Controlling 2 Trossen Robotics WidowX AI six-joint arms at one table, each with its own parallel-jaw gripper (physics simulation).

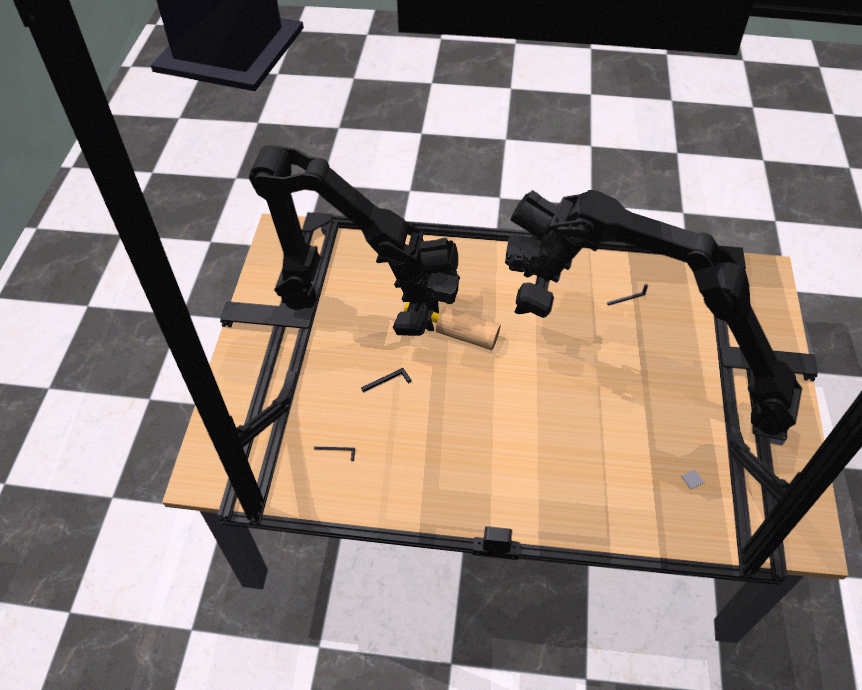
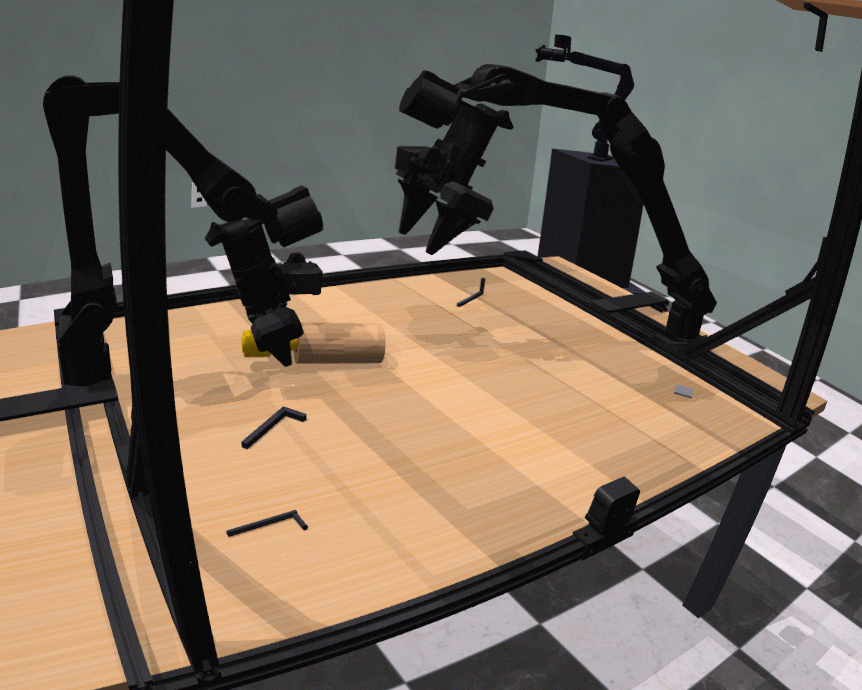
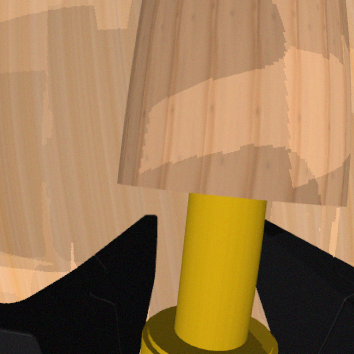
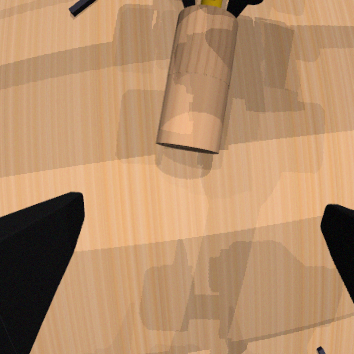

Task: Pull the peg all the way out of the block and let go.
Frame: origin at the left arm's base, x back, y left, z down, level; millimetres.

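Seen in the pictures: left gripper, fingertip midpoint: (image 1: pixel 434 324) (image 2: pixel 285 359) (image 3: pixel 202 227); right gripper, fingertip midpoint: (image 2: pixel 414 243) (image 4: pixel 207 211); left arm's base, link origin: (image 1: pixel 298 301) (image 2: pixel 86 379); right arm's base, link origin: (image 1: pixel 769 423) (image 2: pixel 682 334).
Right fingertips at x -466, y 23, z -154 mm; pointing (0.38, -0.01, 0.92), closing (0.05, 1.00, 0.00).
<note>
Offsets run from my right fingertips to a thing's top centre. "spot": to the spot under its first point. Level surfaces: height alone.
The block, a light wooden cylinder {dx +100, dy +1, dz +111 mm} (image 1: pixel 468 328) (image 2: pixel 341 343) (image 3: pixel 230 100) (image 4: pixel 197 80), lies on its side at or just above the table. A yellow peg {dx +173, dy +6, dz +117 mm} (image 2: pixel 253 343) (image 3: pixel 220 270) (image 4: pixel 212 2) with a wide collar has its far end in the block's end face; a length of it shows outside. My left gripper (image 1: pixel 422 328) (image 2: pixel 282 353) is shut on the peg beside the block. My right gripper (image 2: pixel 416 241) (image 4: pixel 207 211) is open and empty, raised above the table beyond the block's other end. How deep the peg sits is hidden.
Dark L-shaped bars lie on the table {dz +173 mm} (image 1: pixel 560 460): one {dx +222, dy -161, dz +165 mm} (image 1: pixel 384 379) (image 2: pixel 266 428) in front of the left gripper, one {dx +265, dy -335, dz +167 mm} (image 1: pixel 335 448) (image 2: pixel 266 523) nearer the front, one {dx -198, dy +198, dz +141 mm} (image 1: pixel 627 295) (image 2: pixel 472 293) at the back right. A small grey square {spot: dx -385, dy -197, dz +170 mm} (image 1: pixel 692 479) (image 2: pixel 683 391) lies at the right. A black frame surrounds the workspace.
</note>
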